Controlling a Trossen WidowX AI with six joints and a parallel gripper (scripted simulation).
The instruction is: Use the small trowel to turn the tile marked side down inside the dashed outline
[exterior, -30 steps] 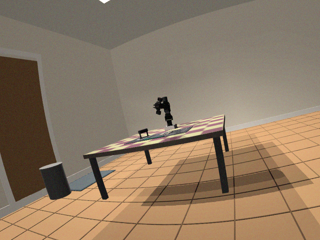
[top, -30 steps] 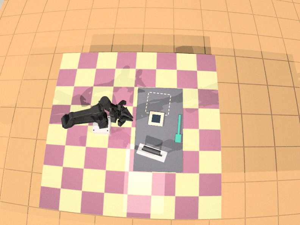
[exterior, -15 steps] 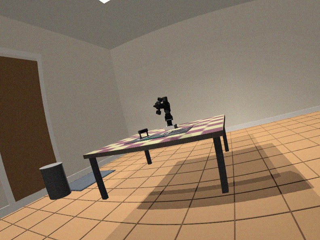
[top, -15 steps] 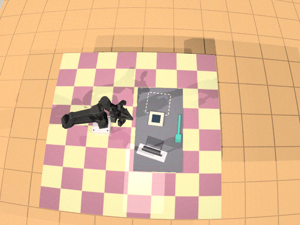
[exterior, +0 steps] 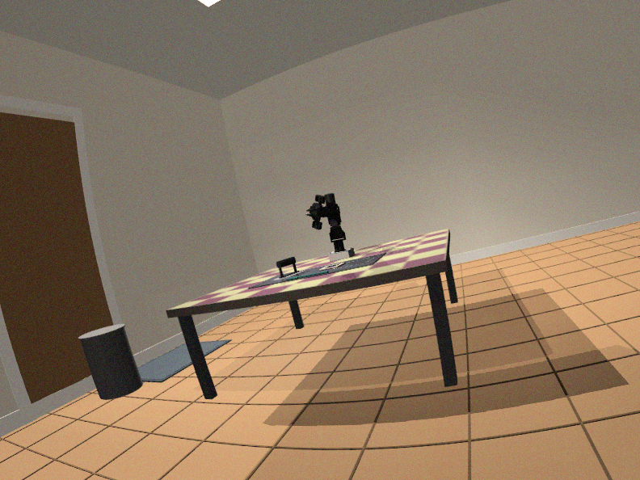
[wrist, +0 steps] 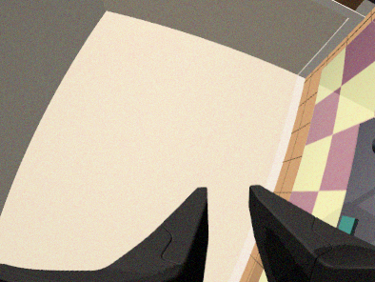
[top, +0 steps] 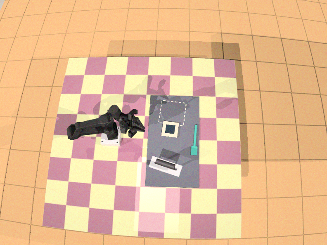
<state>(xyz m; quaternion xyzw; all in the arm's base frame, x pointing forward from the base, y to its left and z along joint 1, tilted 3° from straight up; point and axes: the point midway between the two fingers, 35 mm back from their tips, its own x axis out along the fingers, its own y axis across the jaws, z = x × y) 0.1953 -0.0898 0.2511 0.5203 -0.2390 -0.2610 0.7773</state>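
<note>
Right now the trowel is 26 cm below my gripper tip, 14 cm to the right of it and 7 cm ahead of it. The rest, counted from my gripper tip: square tile: 30 cm below, 16 cm ahead, 9 cm to the left; then grey mat: 32 cm below, 17 cm ahead, 2 cm to the left; then teal long-handled tool: 30 cm below, 30 cm ahead, 3 cm to the right.
</note>
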